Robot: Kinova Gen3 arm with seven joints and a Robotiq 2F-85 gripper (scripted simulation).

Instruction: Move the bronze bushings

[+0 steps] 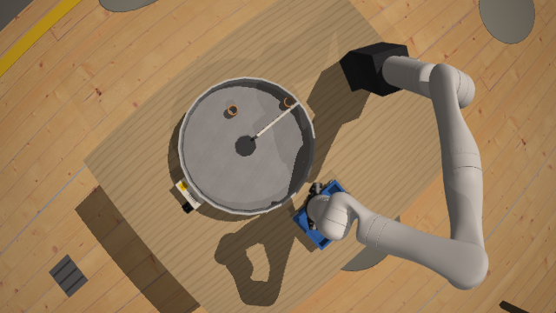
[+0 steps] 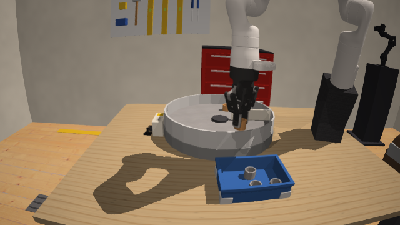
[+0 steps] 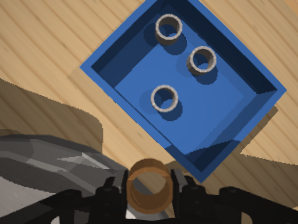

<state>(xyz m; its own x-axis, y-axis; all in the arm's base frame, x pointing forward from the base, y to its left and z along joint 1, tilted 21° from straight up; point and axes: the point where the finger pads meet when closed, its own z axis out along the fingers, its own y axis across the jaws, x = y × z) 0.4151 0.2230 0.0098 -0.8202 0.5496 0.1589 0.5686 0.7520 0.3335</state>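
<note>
Now: hand 70 mm short of the grey turntable disc, 240 mm to the left of it and 100 mm above it. The rest, counted from my hand: blue crate 50 mm behind, 90 mm to the left, 130 mm below.
</note>
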